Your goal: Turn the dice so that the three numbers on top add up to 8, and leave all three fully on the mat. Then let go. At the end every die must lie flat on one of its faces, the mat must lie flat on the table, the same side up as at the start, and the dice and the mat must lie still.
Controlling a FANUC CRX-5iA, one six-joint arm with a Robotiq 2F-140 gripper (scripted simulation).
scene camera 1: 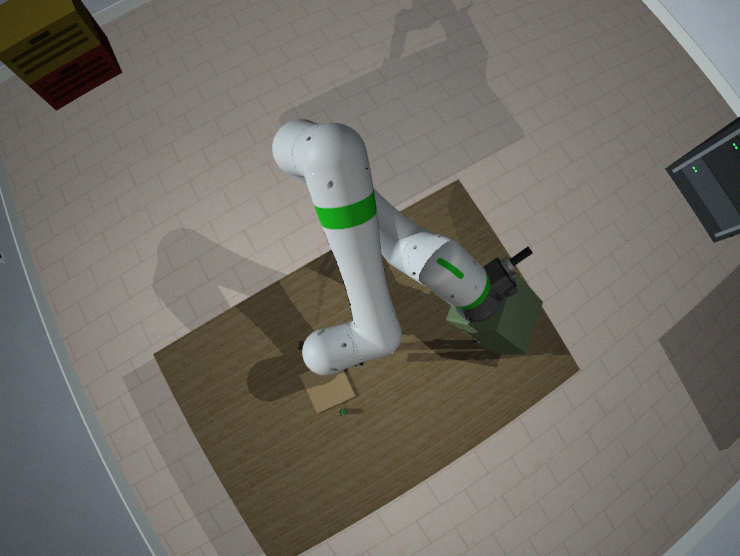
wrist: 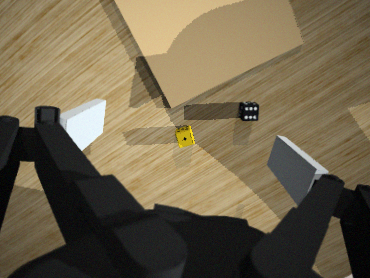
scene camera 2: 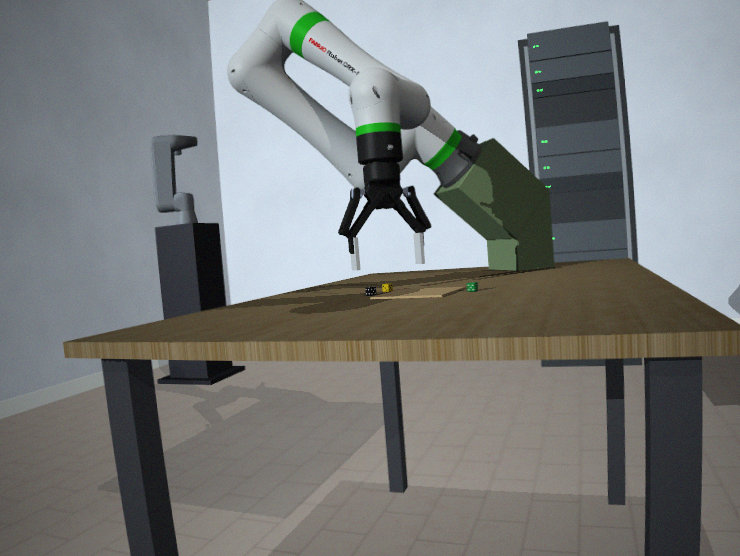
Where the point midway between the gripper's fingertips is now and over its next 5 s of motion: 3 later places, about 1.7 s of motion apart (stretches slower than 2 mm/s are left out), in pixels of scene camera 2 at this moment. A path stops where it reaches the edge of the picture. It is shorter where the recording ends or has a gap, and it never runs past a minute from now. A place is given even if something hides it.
My gripper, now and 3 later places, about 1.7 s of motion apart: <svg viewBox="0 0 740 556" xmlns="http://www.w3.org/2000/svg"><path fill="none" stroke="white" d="M389 267L475 263L469 213L467 253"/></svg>
